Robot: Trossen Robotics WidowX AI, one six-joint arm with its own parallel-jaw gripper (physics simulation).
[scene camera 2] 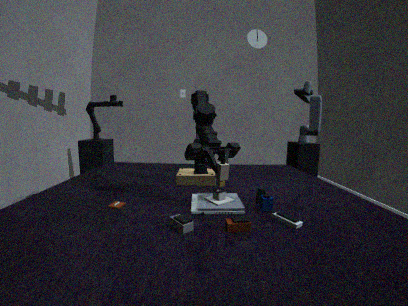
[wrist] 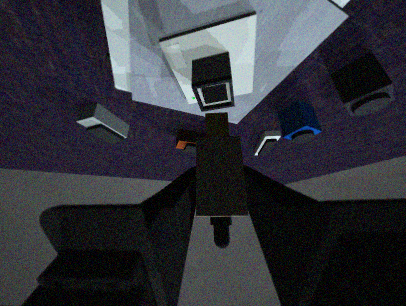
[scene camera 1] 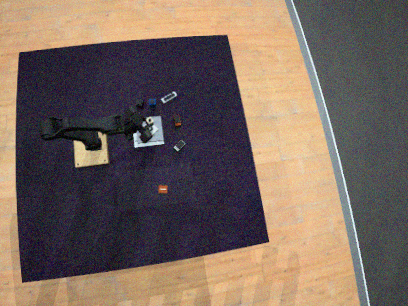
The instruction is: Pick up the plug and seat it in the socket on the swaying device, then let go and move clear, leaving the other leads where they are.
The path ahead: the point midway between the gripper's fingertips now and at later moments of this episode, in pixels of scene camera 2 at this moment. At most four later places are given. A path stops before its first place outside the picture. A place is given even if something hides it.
My gripper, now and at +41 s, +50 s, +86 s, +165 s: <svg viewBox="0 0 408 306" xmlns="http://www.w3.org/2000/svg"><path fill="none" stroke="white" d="M222 172L221 176L221 176L216 181L213 174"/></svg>
